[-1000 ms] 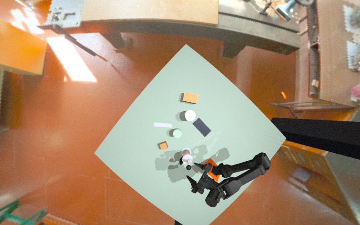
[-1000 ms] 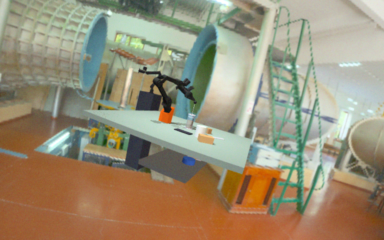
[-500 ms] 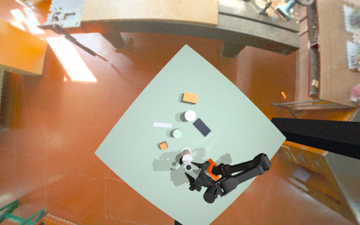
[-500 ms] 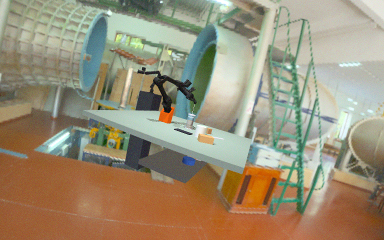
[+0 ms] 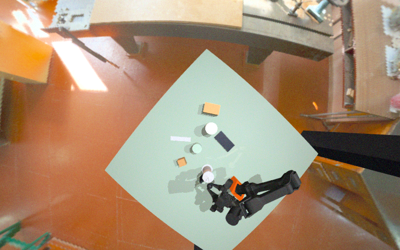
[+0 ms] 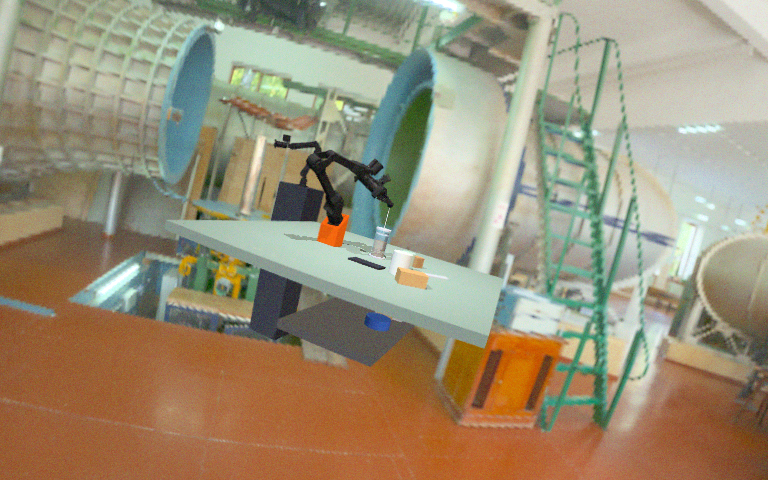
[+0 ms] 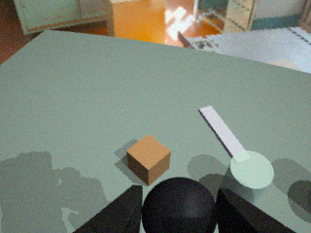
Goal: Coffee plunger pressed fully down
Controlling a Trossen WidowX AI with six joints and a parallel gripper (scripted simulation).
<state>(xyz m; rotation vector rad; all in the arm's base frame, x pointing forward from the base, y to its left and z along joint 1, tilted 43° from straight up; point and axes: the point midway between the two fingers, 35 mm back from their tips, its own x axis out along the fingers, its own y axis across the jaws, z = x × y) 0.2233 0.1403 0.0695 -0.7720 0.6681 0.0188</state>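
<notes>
Right now my gripper tip is 10 mm past the coffee press, 20 mm to the right of it and 140 mm above it. Round my gripper tip: orange cube (170 mm ahead, 70 mm to the left, 240 mm below); then dark slab (40 mm ahead, 250 mm to the right, 260 mm below); then pale green cylinder (170 mm ahead, 80 mm to the right, 230 mm below).
</notes>
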